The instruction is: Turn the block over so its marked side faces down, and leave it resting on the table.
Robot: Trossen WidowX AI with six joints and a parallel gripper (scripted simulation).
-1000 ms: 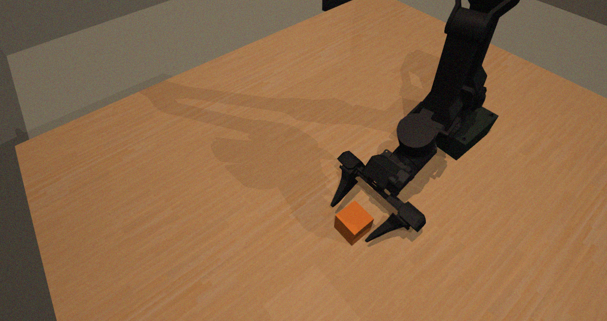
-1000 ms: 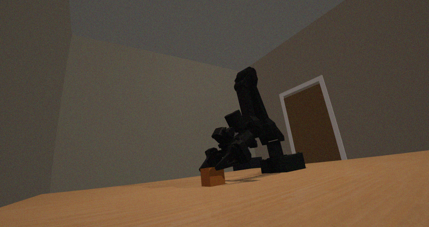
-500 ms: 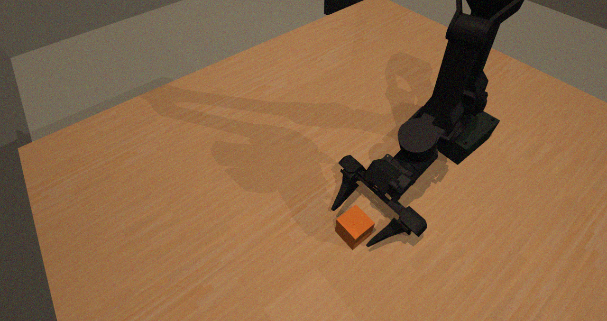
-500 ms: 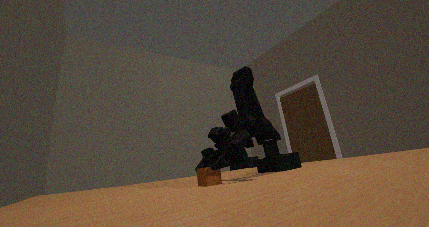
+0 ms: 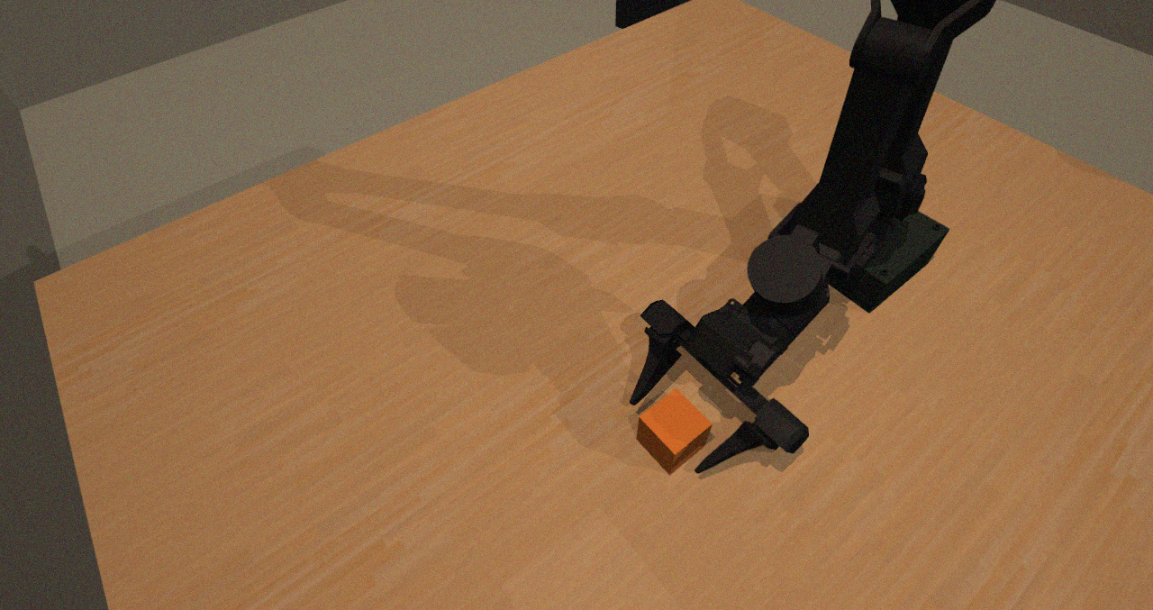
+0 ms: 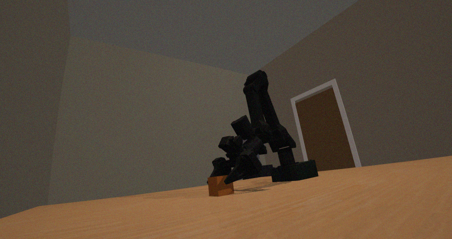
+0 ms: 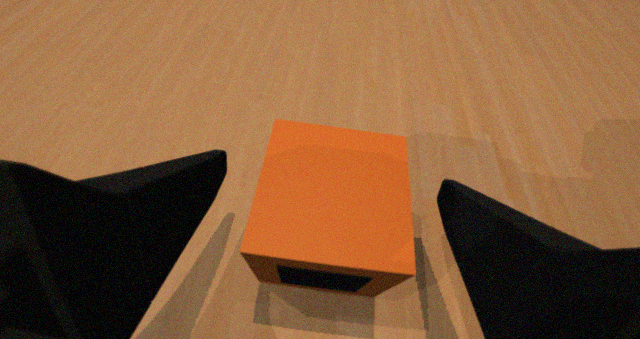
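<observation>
My gripper tip is now 3 cm past the block, 1 cm to the right of it and 1 cm above it.
</observation>
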